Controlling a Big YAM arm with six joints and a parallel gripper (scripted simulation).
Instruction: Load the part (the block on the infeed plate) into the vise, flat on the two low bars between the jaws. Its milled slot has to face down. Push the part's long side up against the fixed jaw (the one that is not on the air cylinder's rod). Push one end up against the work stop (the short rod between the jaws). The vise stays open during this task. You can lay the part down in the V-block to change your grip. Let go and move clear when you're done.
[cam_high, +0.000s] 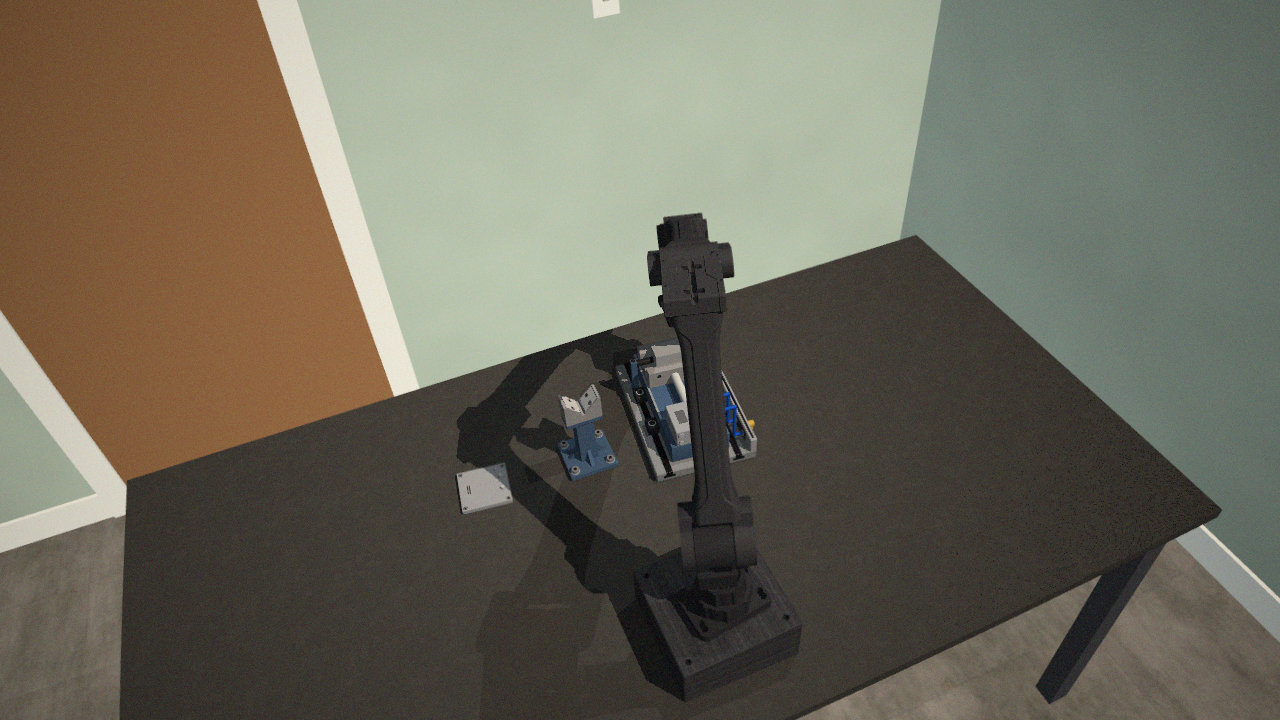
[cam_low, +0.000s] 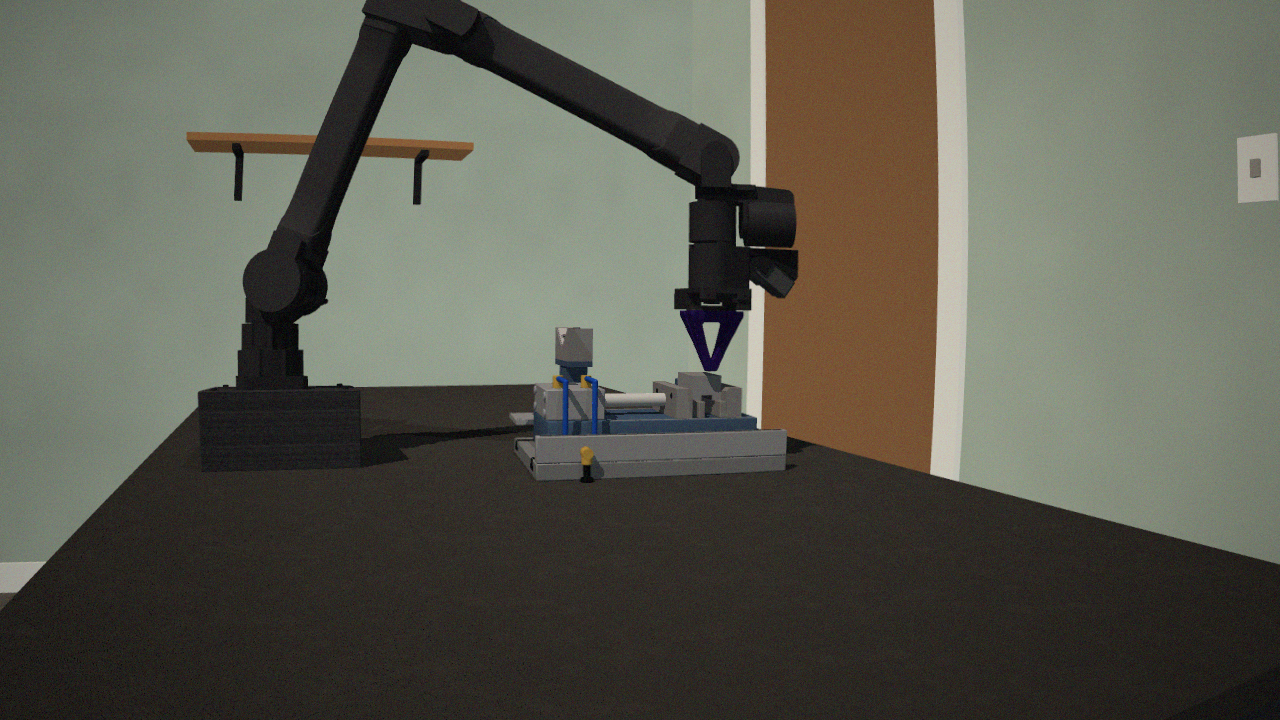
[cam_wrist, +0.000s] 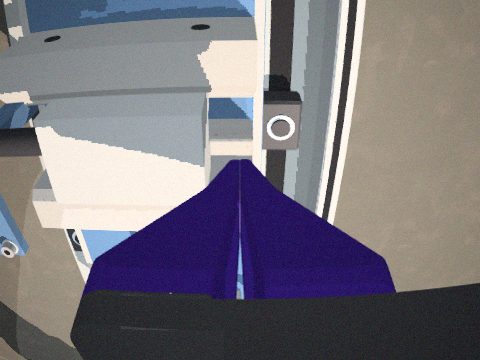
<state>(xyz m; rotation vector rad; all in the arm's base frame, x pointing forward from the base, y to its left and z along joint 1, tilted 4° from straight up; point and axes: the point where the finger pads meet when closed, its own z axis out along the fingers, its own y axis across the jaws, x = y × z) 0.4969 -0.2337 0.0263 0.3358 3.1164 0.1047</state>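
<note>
Right now the part is 10 mm ahead of my hand, 40 mm to the left of it and 40 mm below it. Round my hand: grey infeed plate: 40 mm behind, 460 mm to the left, 120 mm below.
</note>
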